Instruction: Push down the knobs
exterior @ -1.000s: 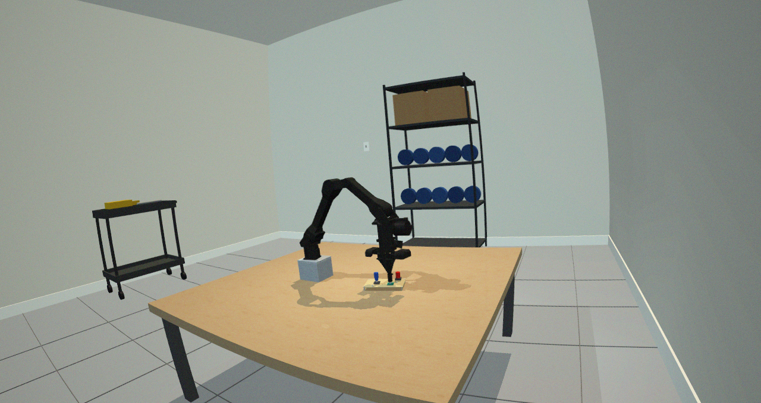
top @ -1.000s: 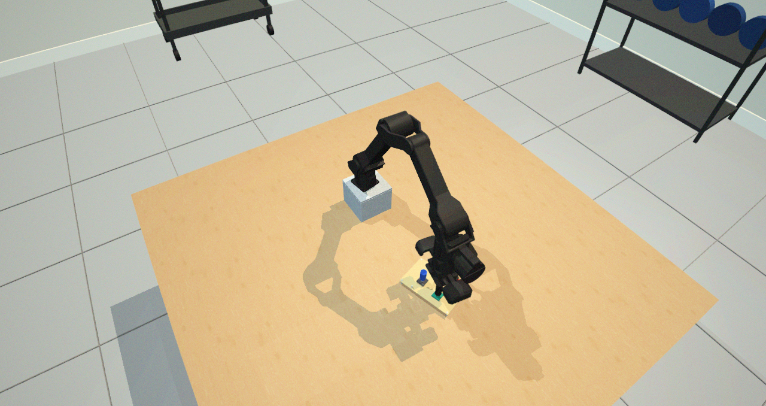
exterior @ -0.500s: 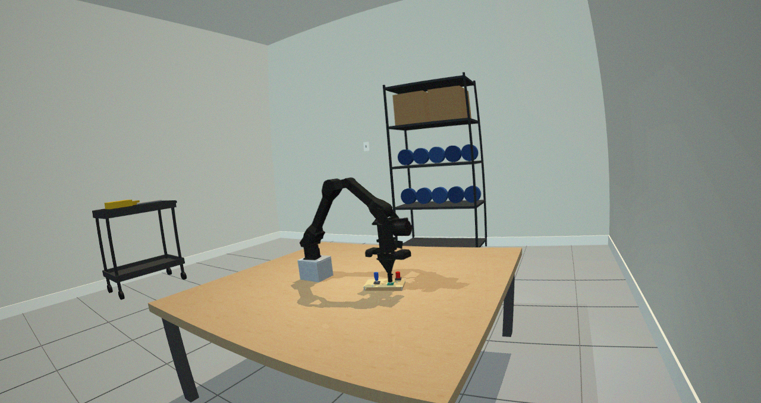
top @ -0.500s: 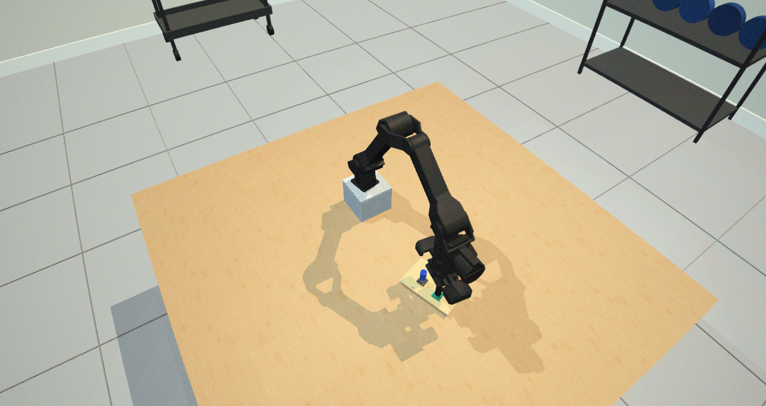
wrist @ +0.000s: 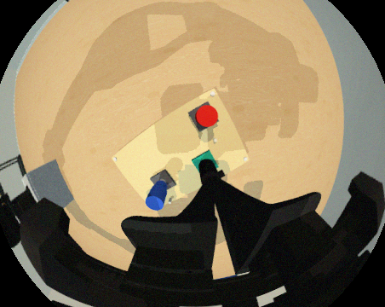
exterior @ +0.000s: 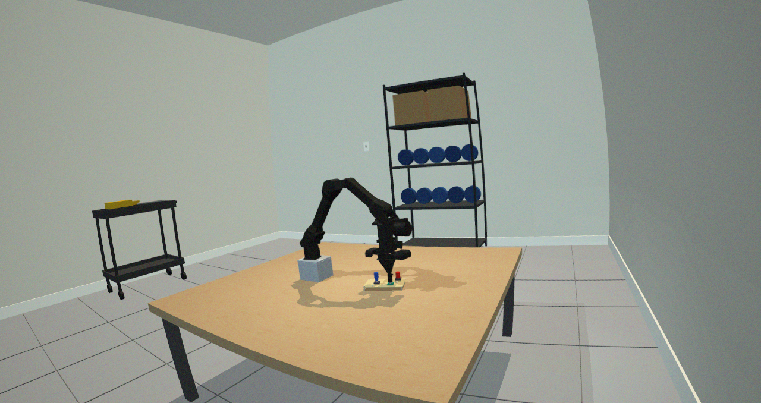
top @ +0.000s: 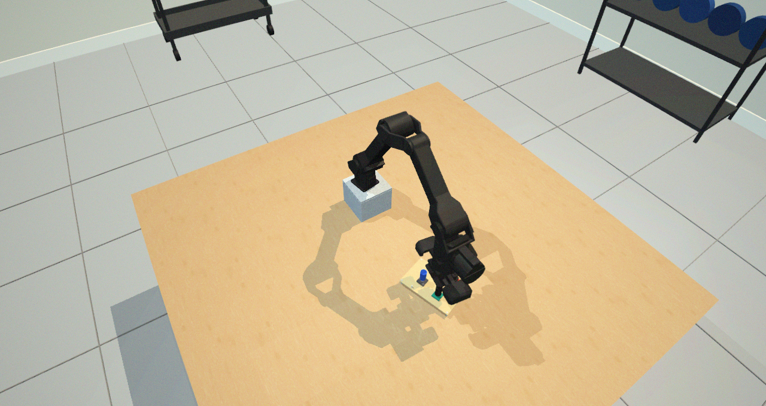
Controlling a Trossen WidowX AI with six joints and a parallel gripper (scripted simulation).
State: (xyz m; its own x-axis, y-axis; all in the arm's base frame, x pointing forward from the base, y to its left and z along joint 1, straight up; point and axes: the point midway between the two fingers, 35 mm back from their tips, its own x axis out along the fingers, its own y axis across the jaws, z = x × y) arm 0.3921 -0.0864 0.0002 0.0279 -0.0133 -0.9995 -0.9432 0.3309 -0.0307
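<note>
My gripper tip is now 6 cm past the blue knob and 1 cm above it.
</note>
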